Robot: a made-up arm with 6 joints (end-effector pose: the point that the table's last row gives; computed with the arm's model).
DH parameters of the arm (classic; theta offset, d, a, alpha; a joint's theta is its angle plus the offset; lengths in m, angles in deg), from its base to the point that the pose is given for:
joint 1: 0 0.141 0 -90
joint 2: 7.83 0 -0.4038 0
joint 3: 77.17 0 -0.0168 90
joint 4: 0 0.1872 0 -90
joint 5: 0 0 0.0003 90
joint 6: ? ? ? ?
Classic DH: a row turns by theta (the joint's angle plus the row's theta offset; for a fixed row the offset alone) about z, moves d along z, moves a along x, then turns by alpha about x.
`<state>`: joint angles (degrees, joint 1 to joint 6).
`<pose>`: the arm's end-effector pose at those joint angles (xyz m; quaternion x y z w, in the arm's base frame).
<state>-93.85 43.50 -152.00 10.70 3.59 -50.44</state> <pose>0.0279 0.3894 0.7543 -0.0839 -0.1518 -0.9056 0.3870</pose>
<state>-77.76 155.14 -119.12 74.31 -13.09 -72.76</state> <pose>0.1138 -0.6689 0.1135 0.5838 0.6196 -0.3935 0.3470</pose>
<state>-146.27 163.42 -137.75 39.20 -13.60 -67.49</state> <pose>-0.6087 -0.3813 0.1274 -0.6772 -0.3574 0.6424 0.0311</pose>
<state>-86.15 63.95 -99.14 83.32 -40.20 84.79</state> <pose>-0.0848 -0.0877 0.7362 0.0995 -0.4637 0.4611 0.7500</pose>
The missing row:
joint 6: 0 0.1415 0 0
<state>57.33 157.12 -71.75 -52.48 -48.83 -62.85</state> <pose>0.2082 0.4810 -0.0171 -0.8862 0.0293 0.1271 0.4446</pose>
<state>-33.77 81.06 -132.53 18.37 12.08 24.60</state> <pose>0.1562 -0.0931 0.8097 0.2125 0.3196 0.0836 0.9196</pose>
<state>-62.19 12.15 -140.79 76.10 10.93 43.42</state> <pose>-0.2622 0.5536 0.5079 -0.3474 0.0910 0.4172 0.8348</pose>
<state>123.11 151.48 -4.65 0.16 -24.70 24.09</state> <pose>-0.0961 0.1477 0.0290 0.7386 -0.6320 0.2252 0.0654</pose>
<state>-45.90 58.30 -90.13 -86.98 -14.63 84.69</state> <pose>0.0845 -0.0363 0.7195 0.0571 0.4488 -0.3114 0.8357</pose>
